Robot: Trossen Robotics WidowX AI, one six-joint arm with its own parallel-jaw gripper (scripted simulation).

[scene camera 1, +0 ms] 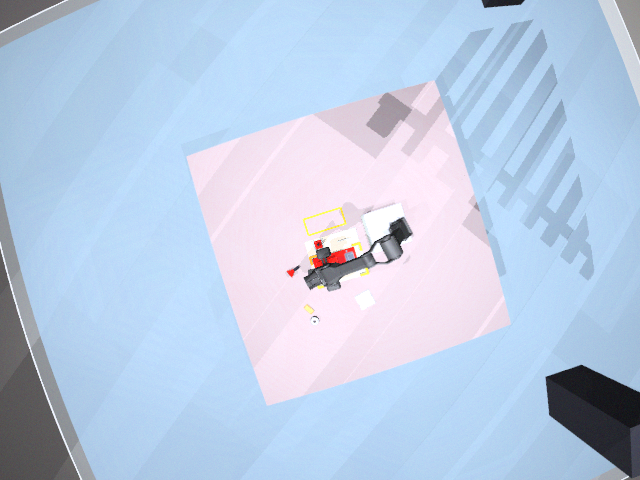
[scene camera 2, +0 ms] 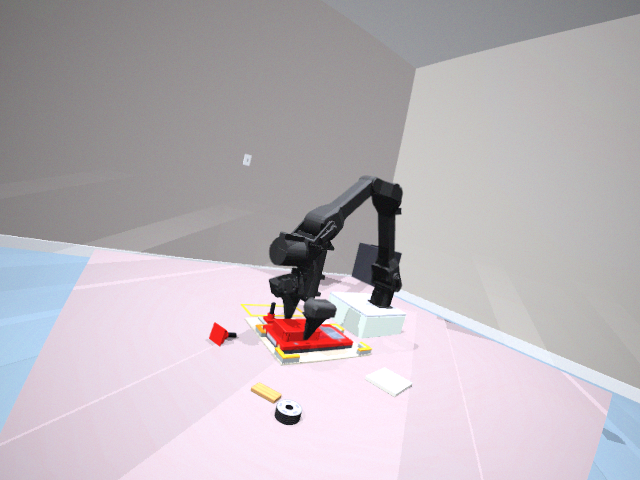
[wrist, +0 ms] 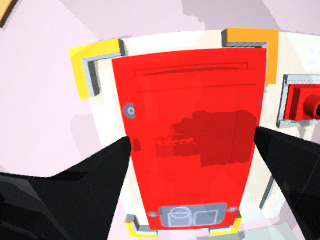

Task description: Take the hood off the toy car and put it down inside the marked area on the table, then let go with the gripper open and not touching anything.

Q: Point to a red hood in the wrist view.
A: At 196,125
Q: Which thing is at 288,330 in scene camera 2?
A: A red hood.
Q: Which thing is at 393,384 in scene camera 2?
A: A white tile.
